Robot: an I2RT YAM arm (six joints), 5 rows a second.
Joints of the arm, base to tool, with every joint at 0 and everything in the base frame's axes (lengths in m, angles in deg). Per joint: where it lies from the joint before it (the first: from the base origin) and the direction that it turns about. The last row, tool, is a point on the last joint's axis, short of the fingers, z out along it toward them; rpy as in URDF.
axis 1: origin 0 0 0.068 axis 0 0 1
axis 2: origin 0.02 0.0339 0.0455 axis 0 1 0
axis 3: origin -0.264 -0.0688 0 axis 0 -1 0
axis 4: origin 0.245 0.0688 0.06 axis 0 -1 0
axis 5: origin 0.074 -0.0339 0.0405 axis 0 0 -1
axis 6: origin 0.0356 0 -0.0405 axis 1 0 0
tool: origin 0 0 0 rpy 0 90 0
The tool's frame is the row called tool.
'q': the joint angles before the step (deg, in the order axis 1, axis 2, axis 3, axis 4, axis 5, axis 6). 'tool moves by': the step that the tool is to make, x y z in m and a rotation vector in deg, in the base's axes. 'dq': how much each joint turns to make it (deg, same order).
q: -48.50, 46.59, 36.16, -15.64, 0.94, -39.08
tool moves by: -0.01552, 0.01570, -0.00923, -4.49, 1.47, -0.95
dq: 0.16, -7.37, -4.81, -0.05, 2.72, -3.24
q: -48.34, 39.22, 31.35, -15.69, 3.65, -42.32
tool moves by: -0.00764, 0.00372, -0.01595, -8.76, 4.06, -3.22
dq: 0.27, -4.12, -6.24, 6.81, 6.47, -7.05
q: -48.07, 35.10, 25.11, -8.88, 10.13, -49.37
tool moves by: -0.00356, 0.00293, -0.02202, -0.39, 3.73, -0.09
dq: -0.01, -1.50, -4.54, 1.37, 1.10, -2.88
